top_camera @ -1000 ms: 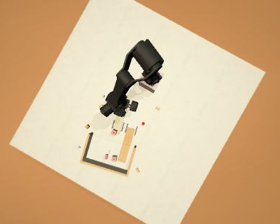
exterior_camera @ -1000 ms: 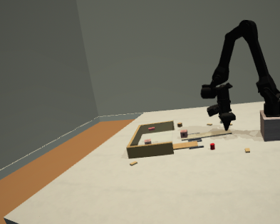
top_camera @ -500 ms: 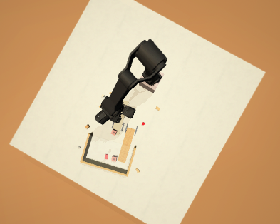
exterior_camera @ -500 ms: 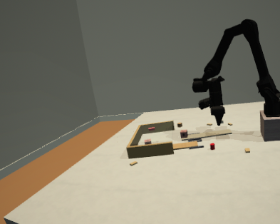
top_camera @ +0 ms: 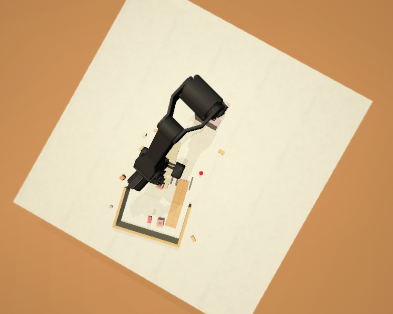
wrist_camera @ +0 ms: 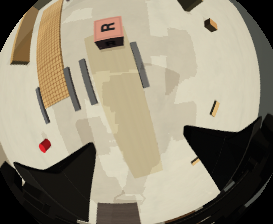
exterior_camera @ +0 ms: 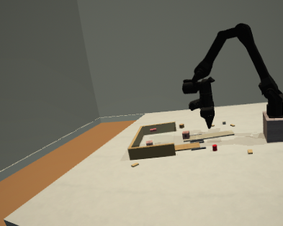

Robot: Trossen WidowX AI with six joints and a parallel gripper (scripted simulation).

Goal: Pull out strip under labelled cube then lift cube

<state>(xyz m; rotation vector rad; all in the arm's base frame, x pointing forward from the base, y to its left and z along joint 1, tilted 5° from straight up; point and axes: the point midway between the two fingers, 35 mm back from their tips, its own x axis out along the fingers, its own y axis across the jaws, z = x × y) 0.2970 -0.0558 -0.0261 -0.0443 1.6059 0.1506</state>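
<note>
Right now my gripper tip is 17 cm to the right of the small red cylinder, 4 cm past it and 4 cm above it.
</note>
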